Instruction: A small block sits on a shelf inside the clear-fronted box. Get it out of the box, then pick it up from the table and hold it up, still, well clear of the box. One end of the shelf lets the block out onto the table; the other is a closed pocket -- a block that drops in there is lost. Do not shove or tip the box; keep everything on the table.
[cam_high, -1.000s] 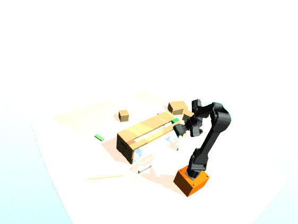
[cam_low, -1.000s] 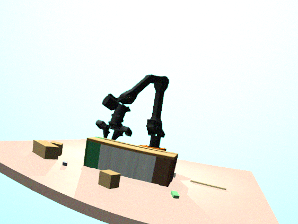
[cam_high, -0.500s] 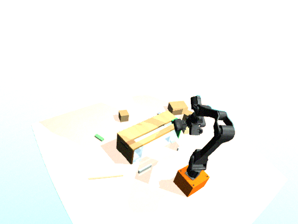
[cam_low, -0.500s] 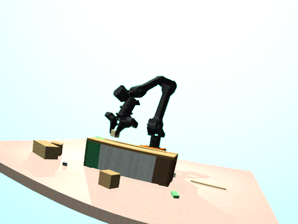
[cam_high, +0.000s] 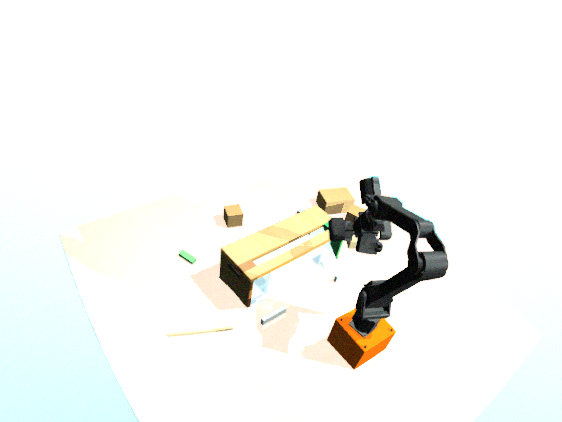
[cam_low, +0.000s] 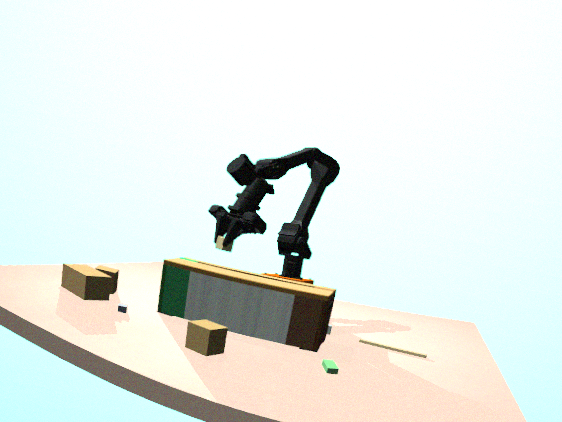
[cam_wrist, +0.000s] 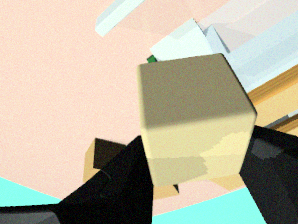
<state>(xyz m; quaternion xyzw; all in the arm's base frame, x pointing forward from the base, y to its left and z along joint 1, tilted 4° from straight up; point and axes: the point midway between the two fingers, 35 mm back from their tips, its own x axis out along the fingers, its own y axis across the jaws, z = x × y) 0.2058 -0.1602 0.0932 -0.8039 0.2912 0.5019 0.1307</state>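
The cream block lies 1 cm to the left of my gripper tip and 1 cm behind it. The rest, counted from my gripper tip: dark chip: 30 cm ahead, 17 cm below, 13 cm to the right; wooden box: 12 cm to the left, 11 cm below, 11 cm ahead; green block: 35 cm ahead, 34 cm to the left, 17 cm below.
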